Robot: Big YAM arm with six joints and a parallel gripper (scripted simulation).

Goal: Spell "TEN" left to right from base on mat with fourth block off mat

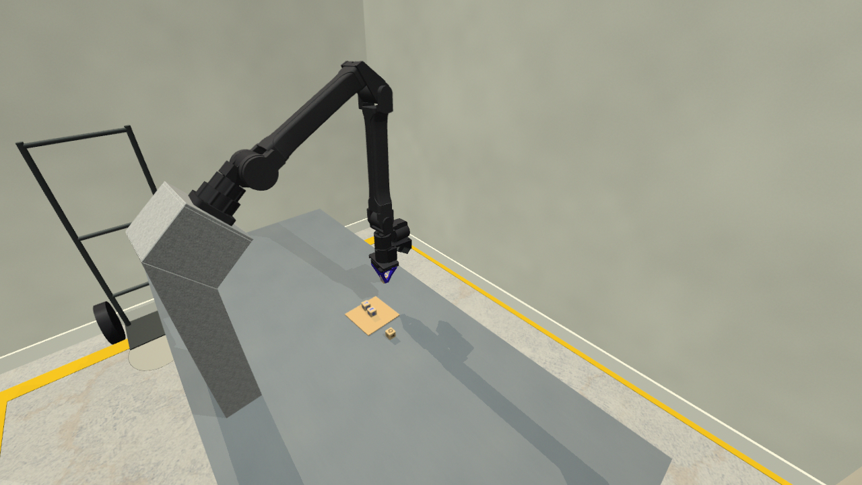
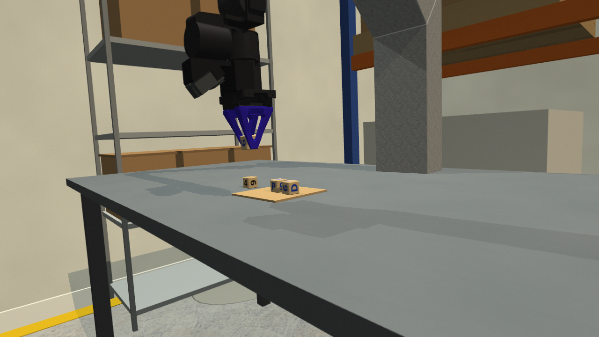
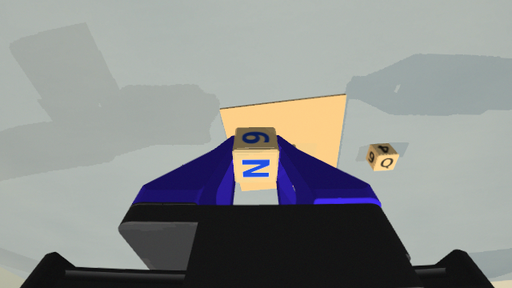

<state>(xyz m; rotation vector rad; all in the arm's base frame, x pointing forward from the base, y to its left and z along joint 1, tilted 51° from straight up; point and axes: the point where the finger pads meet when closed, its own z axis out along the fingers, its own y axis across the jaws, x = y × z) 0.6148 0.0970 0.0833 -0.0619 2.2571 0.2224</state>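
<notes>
My hand is 70 mm past the tan mat, 50 mm to the left of it and 100 mm above it.
</notes>
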